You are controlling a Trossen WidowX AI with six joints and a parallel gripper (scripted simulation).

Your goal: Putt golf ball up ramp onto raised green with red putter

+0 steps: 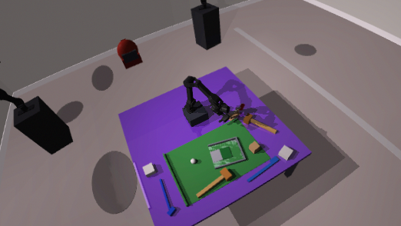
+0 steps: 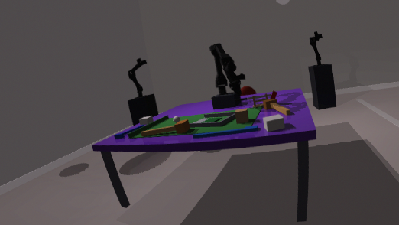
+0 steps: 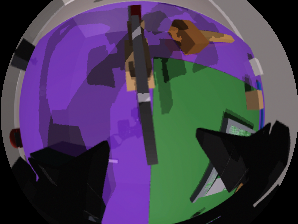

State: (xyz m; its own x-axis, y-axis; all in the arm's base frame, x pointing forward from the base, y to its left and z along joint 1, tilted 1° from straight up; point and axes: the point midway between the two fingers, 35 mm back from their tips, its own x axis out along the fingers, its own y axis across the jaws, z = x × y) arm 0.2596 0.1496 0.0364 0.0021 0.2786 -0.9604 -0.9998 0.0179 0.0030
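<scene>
Now: gripper tip 11 cm to the right of the putter, 4 cm above it and 1 cm past it. The rest, counted from my gripper tip: wooden stand (13 cm to the left, 6 cm below); then wooden block (36 cm ahead, 6 cm below, 2 cm to the left); then golf ball (42 cm to the right, 14 cm ahead, 7 cm below).
</scene>
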